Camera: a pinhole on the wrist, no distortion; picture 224 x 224 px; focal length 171.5 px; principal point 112.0 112.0 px. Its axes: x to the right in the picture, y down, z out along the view. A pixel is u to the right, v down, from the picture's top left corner.
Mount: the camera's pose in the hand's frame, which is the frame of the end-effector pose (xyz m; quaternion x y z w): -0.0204 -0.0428 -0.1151 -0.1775 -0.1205 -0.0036 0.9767
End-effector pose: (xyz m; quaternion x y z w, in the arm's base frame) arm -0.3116 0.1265 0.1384 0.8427 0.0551 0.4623 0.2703
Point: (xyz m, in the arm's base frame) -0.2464 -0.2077 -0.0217
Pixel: 84 143
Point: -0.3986 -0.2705 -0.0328
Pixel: 29 183
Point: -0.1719 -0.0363 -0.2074
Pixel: 71 43
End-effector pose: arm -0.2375 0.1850 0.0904 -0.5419 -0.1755 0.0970 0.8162
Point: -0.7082 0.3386 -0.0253
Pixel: 21 122
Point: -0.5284 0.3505 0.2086
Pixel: 84 45
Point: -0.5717 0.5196 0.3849
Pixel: 122 14
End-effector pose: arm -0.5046 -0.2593 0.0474 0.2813 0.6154 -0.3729 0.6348
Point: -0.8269 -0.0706 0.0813
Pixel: behind the camera
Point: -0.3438 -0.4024 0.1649
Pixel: 112 91
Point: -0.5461 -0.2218 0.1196
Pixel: 36 102
